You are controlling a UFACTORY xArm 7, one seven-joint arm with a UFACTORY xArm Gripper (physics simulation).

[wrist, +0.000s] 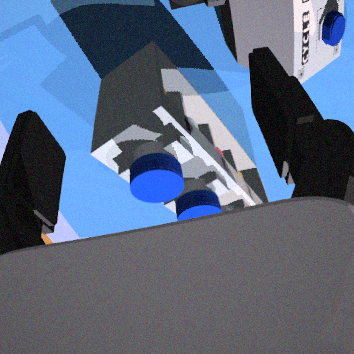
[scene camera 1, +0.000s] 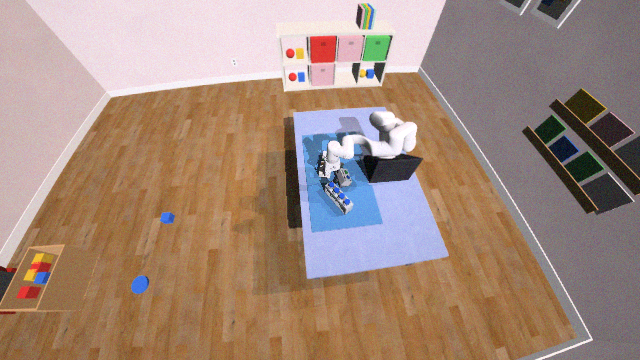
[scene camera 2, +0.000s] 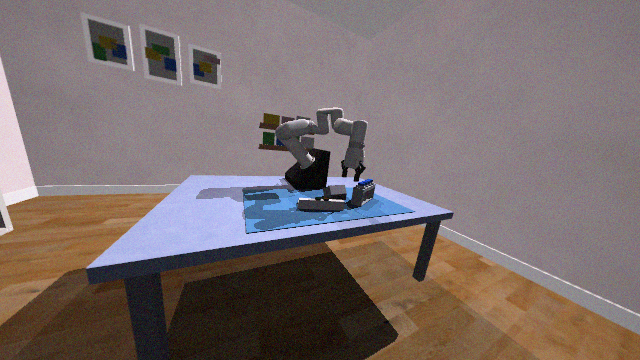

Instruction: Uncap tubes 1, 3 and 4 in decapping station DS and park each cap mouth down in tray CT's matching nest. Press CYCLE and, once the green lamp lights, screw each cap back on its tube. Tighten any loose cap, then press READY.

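Frame: origin at the arm's base, x ahead, y left, z up, level; millimetres.
Seen in the pictures: gripper, fingertip midpoint: (wrist: 143,103) (scene camera 1: 330,172) (scene camera 2: 349,179); arm's base, origin of the base link: (scene camera 1: 385,157) (scene camera 2: 308,163).
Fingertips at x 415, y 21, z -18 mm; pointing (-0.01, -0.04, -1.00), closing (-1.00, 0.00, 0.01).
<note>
Offsets run from my fingertips to a thing's middle. Level surfaces: height alone.
The decapping station @(dx -15, dy +149, dz -87 mm) (scene camera 1: 335,200) (scene camera 2: 363,195) (wrist: 125,102) stands on the blue mat with several blue caps on top in a row. In the wrist view a near blue cap @(dx +15, dy +77, dz -25 mm) (wrist: 157,185) and a second blue cap @(dx -5, dy +125, dz -25 mm) (wrist: 199,204) show on their tubes; my gripper's housing hides the rest. My gripper (scene camera 2: 350,178) (wrist: 143,103) is open and empty, above the station's end, with its fingers spread to either side in the wrist view. The control box @(dx -105, dy -3, dz -97 mm) (scene camera 1: 343,178) (scene camera 2: 335,191) (wrist: 265,35) carries the CYCLE label and a blue button @(dx -127, dy +20, dz -75 mm) (wrist: 333,28). A long, low grey tray @(dx -20, dy -157, dz -112 mm) (scene camera 2: 320,205), apparently CT, lies on the mat; its nests are unreadable.
The blue mat @(dz -139 mm) (scene camera 1: 367,212) (scene camera 2: 270,220) lies on the pale table @(dz -142 mm) (scene camera 1: 400,230) (scene camera 2: 165,230). The control box stands close beside the station. The arm's black base (scene camera 1: 392,169) (scene camera 2: 312,172) stands behind the mat. A dark part shows at the top edge of the wrist view.
</note>
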